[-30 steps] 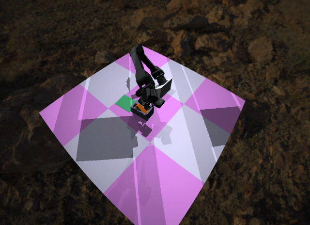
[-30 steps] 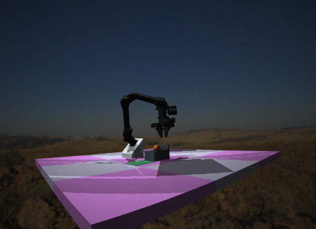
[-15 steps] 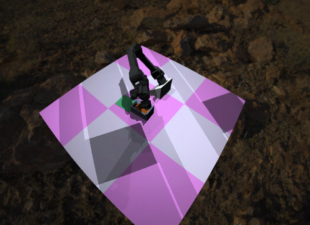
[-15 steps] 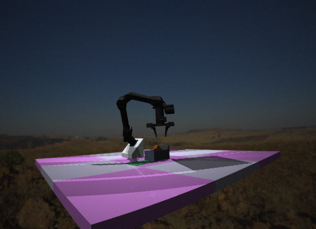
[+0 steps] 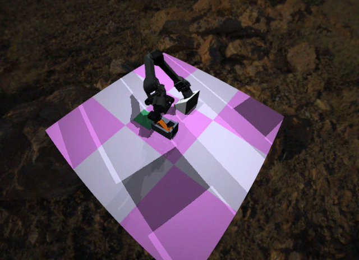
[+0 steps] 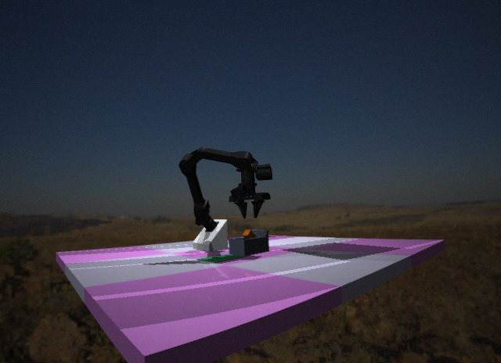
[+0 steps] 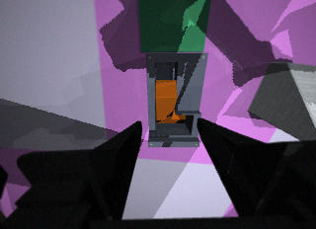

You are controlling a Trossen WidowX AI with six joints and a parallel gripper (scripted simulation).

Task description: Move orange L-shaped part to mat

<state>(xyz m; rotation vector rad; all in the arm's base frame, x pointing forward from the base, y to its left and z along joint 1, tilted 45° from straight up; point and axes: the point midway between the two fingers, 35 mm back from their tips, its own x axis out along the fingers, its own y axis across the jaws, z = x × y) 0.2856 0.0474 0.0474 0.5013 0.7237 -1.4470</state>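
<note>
Now: gripper tip 2 cm past the orange L-shaped part, 3 cm to the right of it and 10 cm above it. Also, from my gripper tip: green mat 15 cm to the right, 16 cm below.
</note>
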